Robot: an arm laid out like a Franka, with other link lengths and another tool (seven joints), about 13 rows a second.
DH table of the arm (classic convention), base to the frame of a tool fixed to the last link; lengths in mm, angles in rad. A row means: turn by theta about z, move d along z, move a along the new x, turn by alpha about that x. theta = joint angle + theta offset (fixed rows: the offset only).
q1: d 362.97, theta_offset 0, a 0, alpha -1.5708
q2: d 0, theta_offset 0, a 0, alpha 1.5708
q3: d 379.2, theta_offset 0, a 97.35, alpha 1.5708
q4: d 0, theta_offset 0, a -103.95, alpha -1.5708
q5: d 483.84, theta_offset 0, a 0, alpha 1.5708
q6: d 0, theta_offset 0, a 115.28, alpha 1.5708
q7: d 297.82, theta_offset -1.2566, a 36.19, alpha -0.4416
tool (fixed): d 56.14, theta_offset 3.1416, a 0, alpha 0
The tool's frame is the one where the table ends.
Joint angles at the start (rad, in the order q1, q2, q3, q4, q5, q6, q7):
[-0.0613 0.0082 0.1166 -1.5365 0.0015 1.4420 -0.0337]
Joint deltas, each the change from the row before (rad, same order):
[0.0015 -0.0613 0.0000 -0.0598 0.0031 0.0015 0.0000]
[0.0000 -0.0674 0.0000 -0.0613 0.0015 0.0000 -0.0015]
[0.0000 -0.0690 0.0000 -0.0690 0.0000 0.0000 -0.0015]
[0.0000 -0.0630 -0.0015 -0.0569 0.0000 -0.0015 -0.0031]
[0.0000 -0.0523 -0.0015 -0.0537 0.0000 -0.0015 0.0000]
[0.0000 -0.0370 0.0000 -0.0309 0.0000 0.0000 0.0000]
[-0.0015 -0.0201 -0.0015 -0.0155 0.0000 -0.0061 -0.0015]
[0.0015 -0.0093 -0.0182 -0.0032 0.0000 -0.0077 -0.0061]
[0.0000 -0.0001 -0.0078 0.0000 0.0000 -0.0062 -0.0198]
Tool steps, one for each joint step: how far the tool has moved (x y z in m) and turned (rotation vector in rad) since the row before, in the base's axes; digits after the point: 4 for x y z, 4 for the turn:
[-0.0226 0.0018 0.0061 -0.0039 -0.0028 0.0014]
[-0.0245 0.0000 0.0075 -0.0058 -0.0060 0.0009]
[-0.0268 -0.0010 0.0021 -0.0078 0.0000 0.0003]
[-0.0236 -0.0019 0.0038 -0.0063 -0.0045 0.0002]
[-0.0211 -0.0021 -0.0019 -0.0055 0.0029 -0.0032]
[-0.0129 -0.0007 0.0024 -0.0037 -0.0061 -0.0011]
[-0.0088 -0.0021 0.0012 -0.0016 0.0015 -0.0022]
[-0.0043 -0.0094 0.0029 0.0061 0.0014 -0.0098]
[-0.0025 -0.0038 -0.0004 0.0045 0.0065 0.0123]

